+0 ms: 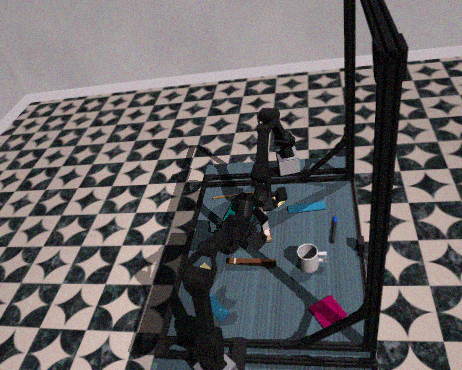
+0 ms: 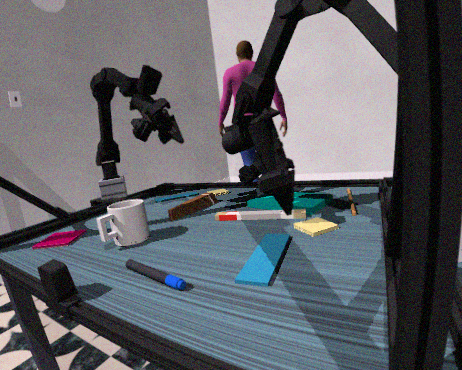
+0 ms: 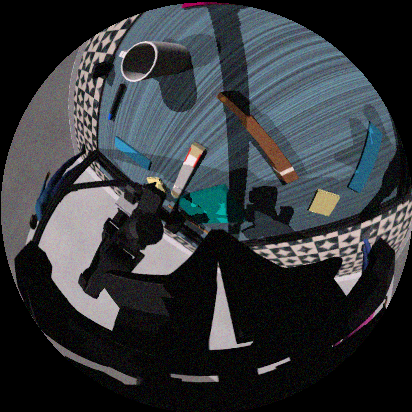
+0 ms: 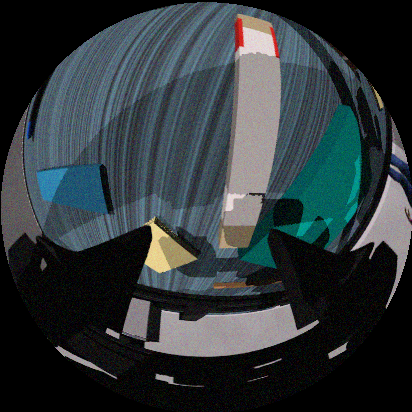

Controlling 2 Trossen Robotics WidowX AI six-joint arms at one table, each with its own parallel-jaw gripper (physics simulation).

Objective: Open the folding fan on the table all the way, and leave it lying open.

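Pixels of known places: left gripper, fingertip midpoint: [image 2: 183, 142] [image 3: 216, 234]; right gripper, fingertip midpoint: [image 2: 290, 208] [image 3: 167, 190] [image 4: 211, 234]; left arm's base, origin of the base link: [image 1: 213, 365] [image 2: 111, 178]; right arm's base, origin of the base link: [image 1: 286, 153] [image 3: 123, 213] [image 4: 131, 335].
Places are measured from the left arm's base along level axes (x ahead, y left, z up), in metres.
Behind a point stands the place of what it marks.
Note:
The folding fan [image 2: 257, 215] {x 0.627, y 0.341, z -0.089 m} [image 3: 186, 172] {x 0.599, y 0.336, z -0.085 m} [image 4: 255, 126] {x 0.624, y 0.356, z -0.085 m} lies closed on the table as a long grey-white strip with a red-striped end and tan tips. My right gripper [image 2: 284, 205] {x 0.685, y 0.396, z -0.071 m} [image 4: 211, 234] {x 0.685, y 0.396, z -0.071 m} is open and low, its fingers standing wide on either side of the fan's near tan end, with nothing between them. My left gripper [image 2: 172, 133] [image 3: 216, 234] {x 0.426, y 0.234, z 0.104 m} is shut and empty, raised high above the table and away from the fan.
A teal book [image 2: 310, 203] {x 0.661, y 0.473, z -0.081 m} [image 4: 326, 180] {x 0.582, y 0.423, z -0.081 m} lies beside the fan's near end. Around it lie a yellow pad [image 2: 315, 225] {x 0.764, y 0.399, z -0.091 m}, a blue strip [image 2: 262, 262] {x 0.826, y 0.240, z -0.093 m}, a brown case [image 2: 190, 206] {x 0.439, y 0.225, z -0.079 m}, a white mug [image 2: 128, 222] {x 0.592, y 0.055, z -0.046 m}, a marker [image 2: 156, 275] {x 0.781, y 0.085, z -0.086 m} and a magenta pad [image 1: 328, 310] {x 0.428, y -0.129, z -0.091 m}. A person [image 2: 246, 84] stands behind the table.

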